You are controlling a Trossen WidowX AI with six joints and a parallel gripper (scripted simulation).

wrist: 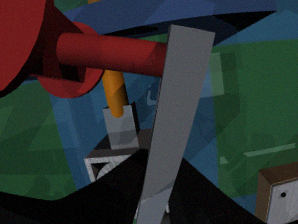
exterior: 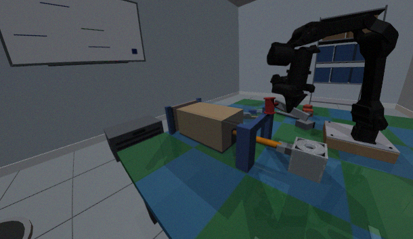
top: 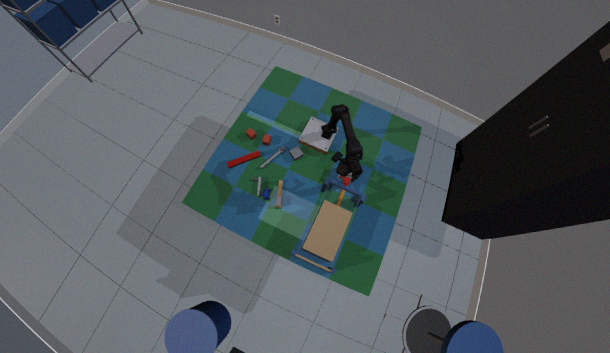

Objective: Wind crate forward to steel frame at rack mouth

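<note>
The red knob lies 6 cm ahead of my gripper tip, 2 cm to the left of it and 2 cm above it. The rest, counted from my gripper tip: grey crank arm (1 cm ahead, 1 cm above); blue steel frame (8 cm ahead, 5 cm to the left, 7 cm below); grey winch (9 cm behind, 4 cm to the left, 14 cm below).
</note>
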